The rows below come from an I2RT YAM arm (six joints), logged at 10 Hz.
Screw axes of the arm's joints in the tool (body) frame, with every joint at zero. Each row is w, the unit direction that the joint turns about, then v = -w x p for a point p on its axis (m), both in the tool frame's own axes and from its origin. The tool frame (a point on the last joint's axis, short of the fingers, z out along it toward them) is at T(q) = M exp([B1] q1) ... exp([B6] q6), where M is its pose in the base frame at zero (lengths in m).
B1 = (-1, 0, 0, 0.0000, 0.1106, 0.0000)
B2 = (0, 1, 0, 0.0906, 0.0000, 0.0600)
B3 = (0, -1, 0, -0.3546, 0.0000, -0.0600)
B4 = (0, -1, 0, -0.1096, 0.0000, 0.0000)
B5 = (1, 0, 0, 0.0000, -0.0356, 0.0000)
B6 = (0, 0, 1, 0.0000, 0.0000, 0.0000)
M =
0 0 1 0.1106
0 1 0 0.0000
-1 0 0 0.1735
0 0 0 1
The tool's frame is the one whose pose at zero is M.
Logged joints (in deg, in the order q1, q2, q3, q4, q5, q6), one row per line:
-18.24, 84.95, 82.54, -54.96, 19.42, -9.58
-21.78, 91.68, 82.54, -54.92, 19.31, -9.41
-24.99, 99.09, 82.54, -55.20, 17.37, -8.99
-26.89, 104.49, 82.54, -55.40, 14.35, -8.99
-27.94, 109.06, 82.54, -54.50, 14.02, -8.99
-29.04, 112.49, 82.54, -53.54, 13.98, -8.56
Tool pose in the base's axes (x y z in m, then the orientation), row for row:
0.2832, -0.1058, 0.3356, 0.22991, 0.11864, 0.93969, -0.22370
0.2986, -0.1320, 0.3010, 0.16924, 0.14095, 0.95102, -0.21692
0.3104, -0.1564, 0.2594, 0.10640, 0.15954, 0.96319, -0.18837
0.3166, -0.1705, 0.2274, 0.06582, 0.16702, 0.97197, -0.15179
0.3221, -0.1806, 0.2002, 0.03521, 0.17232, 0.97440, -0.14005
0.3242, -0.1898, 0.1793, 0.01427, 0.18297, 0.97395, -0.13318
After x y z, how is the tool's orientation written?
As a quaternion, w x y z.
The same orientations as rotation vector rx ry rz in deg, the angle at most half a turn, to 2 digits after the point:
18.70, 148.13, -35.26
22.96, 154.88, -35.33
26.92, 162.53, -31.79
28.87, 167.98, -26.23
30.34, 171.57, -24.66
32.64, 173.74, -23.76

